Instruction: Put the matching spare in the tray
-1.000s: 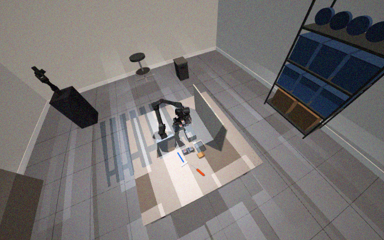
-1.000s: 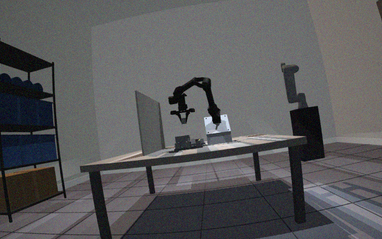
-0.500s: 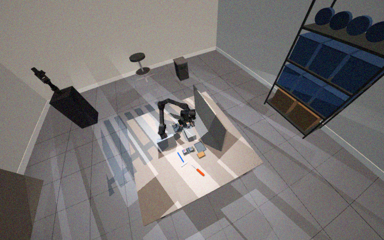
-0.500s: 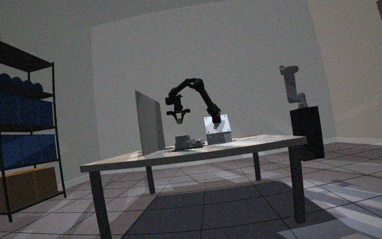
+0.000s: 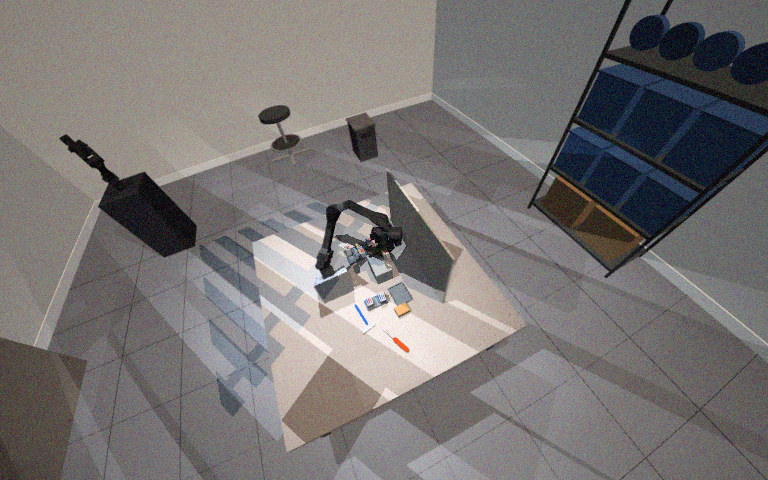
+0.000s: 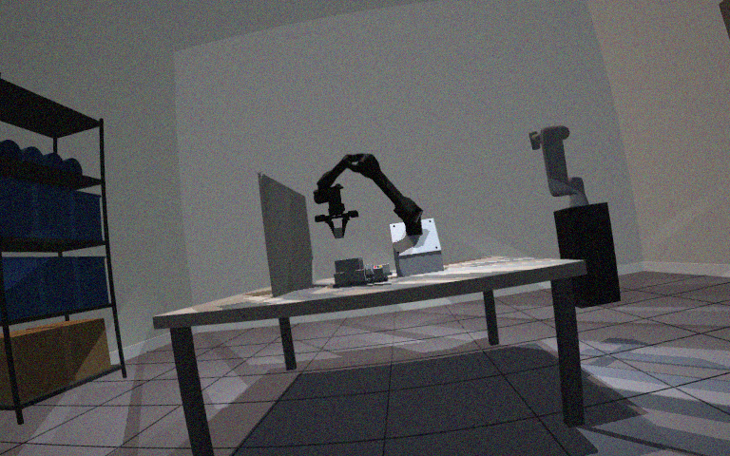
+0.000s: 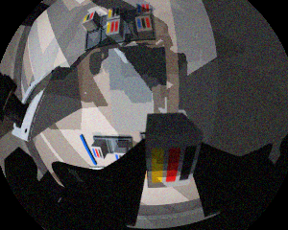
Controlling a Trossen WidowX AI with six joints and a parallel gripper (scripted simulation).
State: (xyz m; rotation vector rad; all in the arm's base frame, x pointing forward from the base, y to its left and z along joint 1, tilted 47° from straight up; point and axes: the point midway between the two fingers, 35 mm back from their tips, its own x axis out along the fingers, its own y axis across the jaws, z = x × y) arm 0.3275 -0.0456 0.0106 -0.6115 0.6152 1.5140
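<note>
Right now my gripper tip is 10 mm short of the dark tray, 160 mm to the left of it and 200 mm above it. Also, from my gripper tip: blue pen: 240 mm behind, 180 mm to the right, 200 mm below; then mounted grey unit: 30 mm behind, 50 mm to the left, 150 mm below; then upright grey panel: 200 mm ahead, 40 mm to the left, 20 mm above.
</note>
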